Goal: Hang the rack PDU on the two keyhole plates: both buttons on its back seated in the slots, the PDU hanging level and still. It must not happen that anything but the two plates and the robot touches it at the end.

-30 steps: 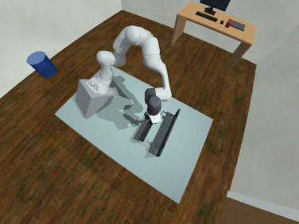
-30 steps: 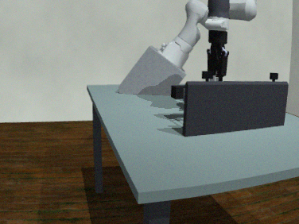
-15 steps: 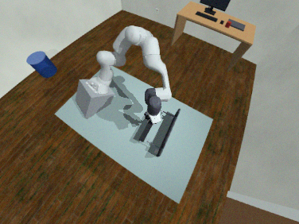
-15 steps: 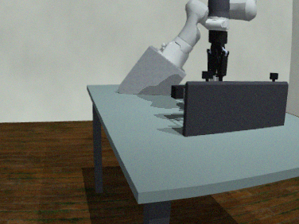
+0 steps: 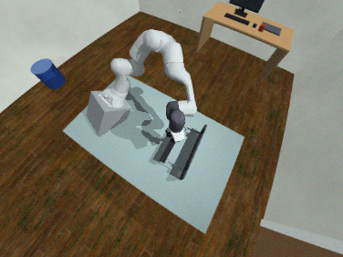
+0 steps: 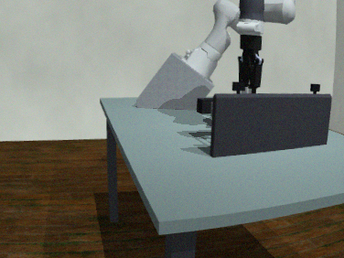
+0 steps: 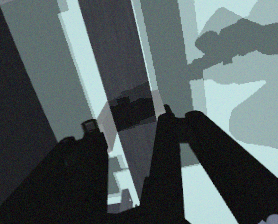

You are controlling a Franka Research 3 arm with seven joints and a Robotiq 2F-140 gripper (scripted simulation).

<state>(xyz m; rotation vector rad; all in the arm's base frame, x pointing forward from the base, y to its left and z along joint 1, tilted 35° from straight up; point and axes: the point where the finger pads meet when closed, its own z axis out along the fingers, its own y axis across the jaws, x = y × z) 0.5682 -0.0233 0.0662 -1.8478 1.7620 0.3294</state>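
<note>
Now: the rack PDU 2 cm ahead of my hand and 3 cm below it. Round my hand: dark mounting panel (18 cm ahead, 2 cm to the left, 5 cm below).
</note>
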